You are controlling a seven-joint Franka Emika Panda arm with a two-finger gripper.
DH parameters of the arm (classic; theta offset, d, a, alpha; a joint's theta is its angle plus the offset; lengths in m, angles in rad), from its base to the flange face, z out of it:
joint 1: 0 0.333 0 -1.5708
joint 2: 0 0 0 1.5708
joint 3: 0 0.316 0.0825 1.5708
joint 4: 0 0 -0.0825 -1.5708
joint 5: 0 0.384 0 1.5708
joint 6: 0 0 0.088 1.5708
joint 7: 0 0.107 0 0
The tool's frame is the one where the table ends.
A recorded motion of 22 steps. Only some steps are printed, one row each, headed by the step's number.
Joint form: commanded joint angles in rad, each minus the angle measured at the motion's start. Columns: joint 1, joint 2, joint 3, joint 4, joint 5, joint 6, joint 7.
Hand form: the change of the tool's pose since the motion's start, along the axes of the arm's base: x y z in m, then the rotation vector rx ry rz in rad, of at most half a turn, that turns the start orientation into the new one. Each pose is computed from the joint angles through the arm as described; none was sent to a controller.
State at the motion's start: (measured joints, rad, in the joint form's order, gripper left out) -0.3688 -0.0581 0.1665 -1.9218 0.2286 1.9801 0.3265
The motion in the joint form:
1: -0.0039 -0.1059 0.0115 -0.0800 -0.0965 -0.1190 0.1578
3: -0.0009 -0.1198 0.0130 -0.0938 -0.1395 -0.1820 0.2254
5: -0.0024 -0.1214 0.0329 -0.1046 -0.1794 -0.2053 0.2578
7: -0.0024 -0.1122 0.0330 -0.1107 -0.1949 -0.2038 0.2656
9: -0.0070 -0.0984 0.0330 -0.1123 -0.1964 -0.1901 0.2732
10: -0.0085 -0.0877 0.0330 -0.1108 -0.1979 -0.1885 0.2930
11: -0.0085 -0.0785 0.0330 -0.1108 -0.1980 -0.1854 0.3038
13: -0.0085 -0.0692 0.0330 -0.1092 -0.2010 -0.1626 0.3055
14: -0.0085 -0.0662 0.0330 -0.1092 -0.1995 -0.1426 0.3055
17: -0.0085 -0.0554 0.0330 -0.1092 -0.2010 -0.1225 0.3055
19: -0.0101 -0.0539 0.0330 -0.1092 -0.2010 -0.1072 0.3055
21: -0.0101 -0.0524 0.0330 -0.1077 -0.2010 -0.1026 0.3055
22: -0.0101 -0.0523 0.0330 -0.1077 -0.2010 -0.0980 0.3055
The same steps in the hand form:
1: -0.0415 0.0112 0.0042 -0.0692 0.1336 -0.1047
3: -0.0528 0.0131 -0.0012 -0.0988 0.2092 -0.1512
5: -0.0561 0.0201 -0.0079 -0.1381 0.2485 -0.1561
7: -0.0555 0.0183 -0.0151 -0.1500 0.2639 -0.1599
9: -0.0523 0.0147 -0.0216 -0.1479 0.2662 -0.1714
10: -0.0504 0.0131 -0.0260 -0.1457 0.2753 -0.1914
11: -0.0486 0.0125 -0.0303 -0.1432 0.2820 -0.2014
13: -0.0444 0.0112 -0.0324 -0.1456 0.2670 -0.2036
14: -0.0417 0.0107 -0.0323 -0.1450 0.2498 -0.2055
17: -0.0379 0.0095 -0.0362 -0.1452 0.2403 -0.2059
19: -0.0362 0.0083 -0.0357 -0.1459 0.2266 -0.2087
21: -0.0352 0.0080 -0.0353 -0.1459 0.2220 -0.2091
22: -0.0347 0.0079 -0.0350 -0.1463 0.2175 -0.2095

